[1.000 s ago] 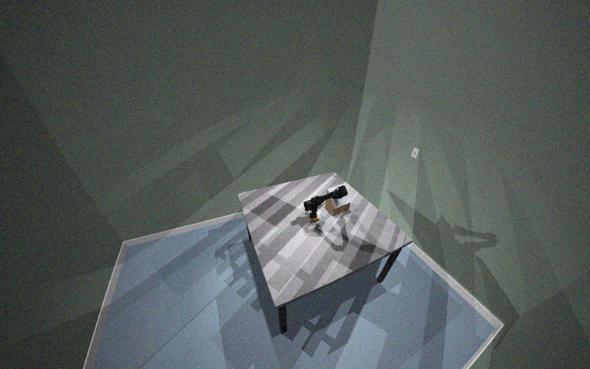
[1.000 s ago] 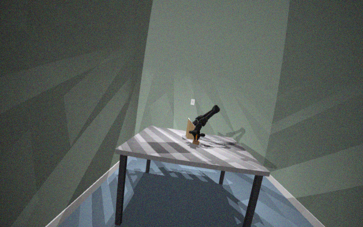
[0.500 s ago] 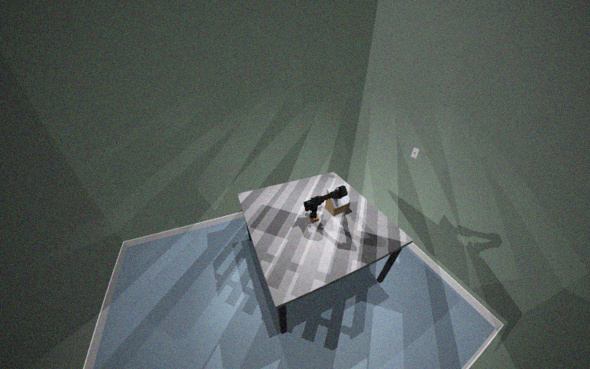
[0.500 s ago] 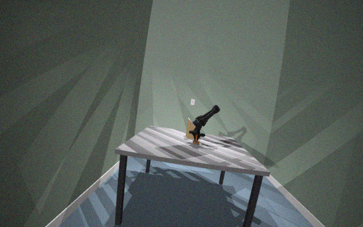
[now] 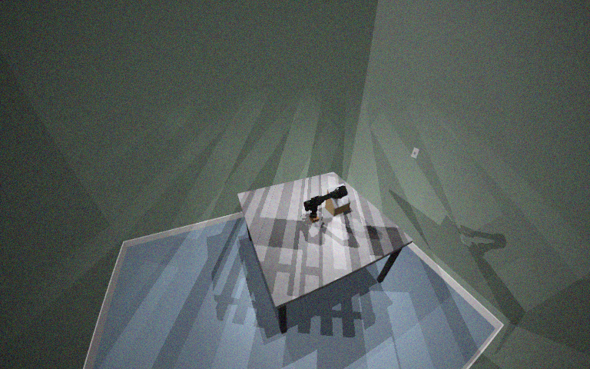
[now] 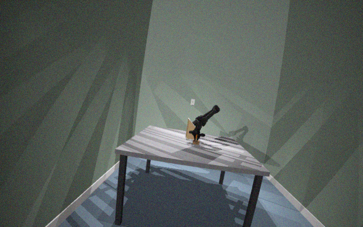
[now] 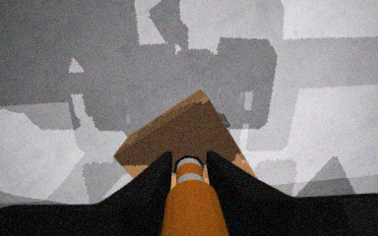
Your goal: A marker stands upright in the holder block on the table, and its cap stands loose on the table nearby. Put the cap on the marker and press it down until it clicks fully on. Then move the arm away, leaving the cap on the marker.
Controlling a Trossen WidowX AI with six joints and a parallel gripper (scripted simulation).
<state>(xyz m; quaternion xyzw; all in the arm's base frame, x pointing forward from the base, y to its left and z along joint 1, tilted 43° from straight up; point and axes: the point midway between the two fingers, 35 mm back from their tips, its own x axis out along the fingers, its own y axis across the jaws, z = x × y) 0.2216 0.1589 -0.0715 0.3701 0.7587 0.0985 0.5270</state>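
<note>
Now: the holder block 10 mm behind my gripper tip and 20 mm below it. From my gripper tip the other things lie so: orange cap 10 mm behind, 50 mm above.
</note>
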